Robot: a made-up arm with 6 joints.
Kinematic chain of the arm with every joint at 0, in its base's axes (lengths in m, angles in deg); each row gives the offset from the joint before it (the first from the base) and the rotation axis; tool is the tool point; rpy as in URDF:
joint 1: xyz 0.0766 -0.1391 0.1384 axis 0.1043 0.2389 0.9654
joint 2: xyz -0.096 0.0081 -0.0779 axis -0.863 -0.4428 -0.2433
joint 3: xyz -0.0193 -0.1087 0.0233 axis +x
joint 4: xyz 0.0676 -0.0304 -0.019 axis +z
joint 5: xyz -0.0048 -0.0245 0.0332 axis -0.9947 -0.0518 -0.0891
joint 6: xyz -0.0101 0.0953 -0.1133 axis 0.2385 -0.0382 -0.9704
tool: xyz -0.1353 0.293 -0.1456 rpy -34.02 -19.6 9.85
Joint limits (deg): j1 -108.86..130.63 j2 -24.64..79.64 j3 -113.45..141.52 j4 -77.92..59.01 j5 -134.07..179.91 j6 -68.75..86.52
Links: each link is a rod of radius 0.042 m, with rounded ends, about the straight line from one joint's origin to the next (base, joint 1, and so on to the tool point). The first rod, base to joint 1, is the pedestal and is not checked.
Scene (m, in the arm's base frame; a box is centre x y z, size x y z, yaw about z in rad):
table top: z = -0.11
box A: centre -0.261 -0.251 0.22 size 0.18 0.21 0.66 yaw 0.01
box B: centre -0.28 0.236 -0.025 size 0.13 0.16 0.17 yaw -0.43
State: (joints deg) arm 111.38 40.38 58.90 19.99 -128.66 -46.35
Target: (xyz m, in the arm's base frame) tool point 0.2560 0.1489 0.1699
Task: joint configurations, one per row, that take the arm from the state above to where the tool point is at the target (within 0.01 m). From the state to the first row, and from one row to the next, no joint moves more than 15 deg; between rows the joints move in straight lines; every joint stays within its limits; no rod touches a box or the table.
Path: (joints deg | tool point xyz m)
1: 101.86 40.75 58.19 6.75 -120.64 -36.54 | 0.4055 -0.5861 0.2926
2: 92.33 41.12 57.48 -6.48 -112.63 -26.73 | 0.2677 -0.5953 0.4127
3: 82.81 41.50 56.77 -19.72 -104.61 -16.92 | 0.1425 -0.5325 0.5154
4: 73.29 41.87 56.06 -32.96 -96.59 -7.11 | 0.0657 -0.4155 0.5880
5: 63.77 42.24 55.34 -46.19 -88.58 2.69 | 0.0601 -0.2819 0.6235
6: 54.24 42.61 54.63 -59.43 -80.56 12.50 | 0.1255 -0.1786 0.6215
7: 45.38 39.46 40.41 -65.59 -67.00 4.10 | 0.0929 0.0178 0.5309
8: 36.51 36.30 26.20 -71.76 -53.44 -4.30 | 0.1520 0.1424 0.3630
9: 27.65 33.15 11.98 -77.92 -39.88 -12.70 | 0.2560 0.1489 0.1699

